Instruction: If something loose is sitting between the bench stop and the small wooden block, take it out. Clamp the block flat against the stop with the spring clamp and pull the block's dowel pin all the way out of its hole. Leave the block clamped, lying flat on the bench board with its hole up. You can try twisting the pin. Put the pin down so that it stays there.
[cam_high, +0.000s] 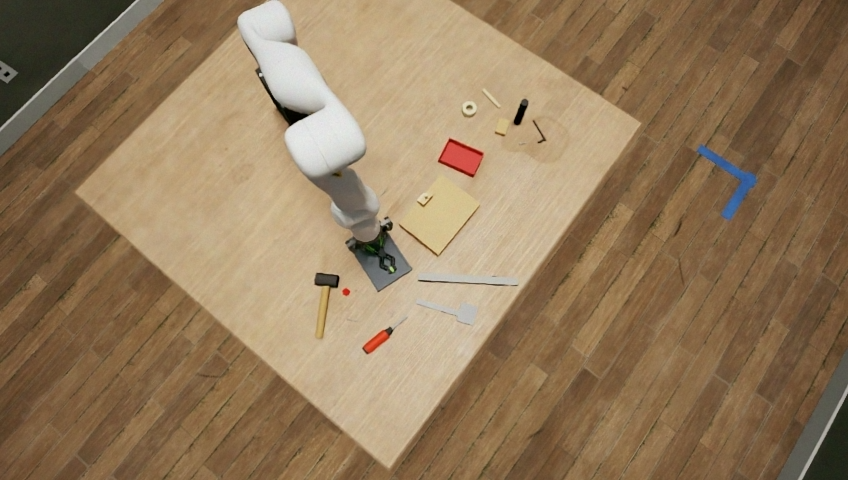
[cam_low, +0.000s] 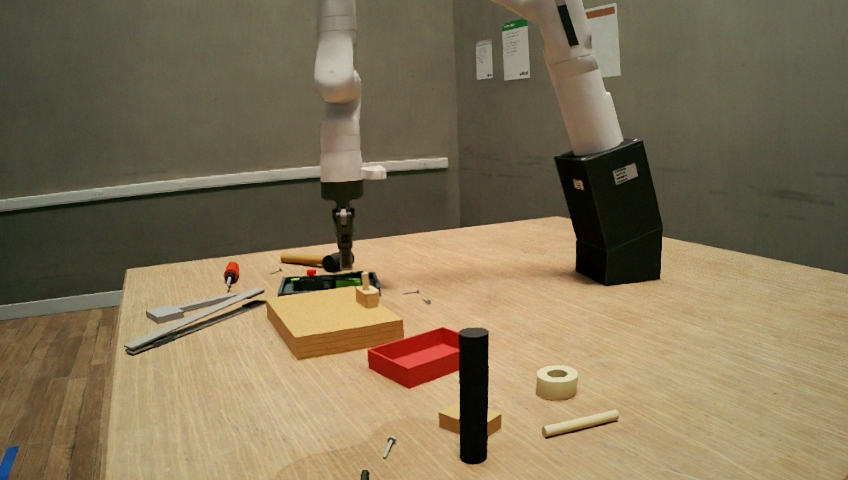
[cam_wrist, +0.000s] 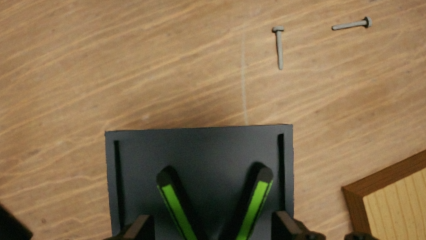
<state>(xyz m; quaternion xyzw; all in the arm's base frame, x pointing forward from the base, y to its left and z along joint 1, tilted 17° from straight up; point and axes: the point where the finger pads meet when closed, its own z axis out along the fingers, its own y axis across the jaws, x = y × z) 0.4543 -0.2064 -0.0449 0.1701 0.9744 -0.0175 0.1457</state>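
My hand is 50 mm above the grey tray, 30 mm short of it and 20 mm to the left of it. From my hand the other things lie so: wooden block 200 mm to the left, 50 mm ahead, 20 mm below; then tan bench board 190 mm to the left, 100 mm ahead, 30 mm below; then dowel pin 200 mm to the left, 50 mm ahead.
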